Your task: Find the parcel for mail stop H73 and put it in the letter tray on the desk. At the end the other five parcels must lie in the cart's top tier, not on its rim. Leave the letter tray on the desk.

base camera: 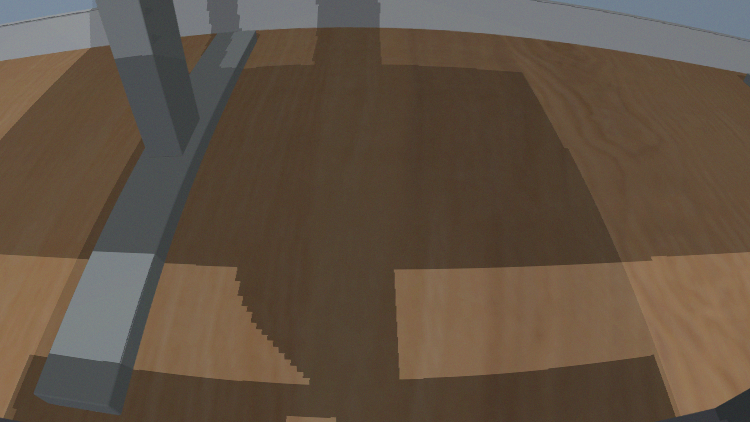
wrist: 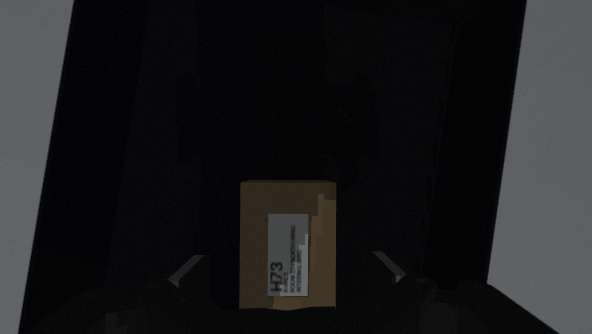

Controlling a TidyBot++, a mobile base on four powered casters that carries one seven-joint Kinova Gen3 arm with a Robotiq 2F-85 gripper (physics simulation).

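Frame: origin at the arm's base, x ahead, y left, z up, level; metres.
Seen in the pictures: gripper, between the fingertips: [wrist: 288,271].
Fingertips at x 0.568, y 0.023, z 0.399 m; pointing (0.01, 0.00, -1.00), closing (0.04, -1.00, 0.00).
Pixels of each thing's middle, then the offset from my fingertips to it. "spot": a spot on its surface instead. Level surfaces: height alone.
- parcel for mail stop H73, middle of its body: [wrist: 288,244] dy +0.001, dx +0.002, dz -0.048 m
- dark letter tray, a spot on its surface: [wrist: 500,100] spot: dy -0.123, dx +0.100, dz -0.012 m
- light grey desk top, height of its surface: dz -0.076 m
- grey upright leg, a spot on its surface: [base camera: 152,89] spot: dy +0.205, dx -0.066, dz -0.673 m
- wooden floor, height of its surface: dz -0.795 m
The parcel for mail stop H73 [wrist: 322,245] is a brown box with a white label reading H73, lying label up in the lower middle of the wrist view. It lies inside the dark letter tray [wrist: 500,100], whose sides run up the left and right of that view. My gripper [wrist: 288,271] is open above the parcel, one finger on each side and apart from it. The light grey desk top [wrist: 550,150] shows on both sides of the tray. The cart and the other five parcels do not show.
In the base camera view a grey upright leg [base camera: 152,89] stands on a long grey foot [base camera: 102,304] at the left, on the wooden floor [base camera: 524,320]. A pale wall base [base camera: 451,23] runs across the back. The inside of the tray is very dark.
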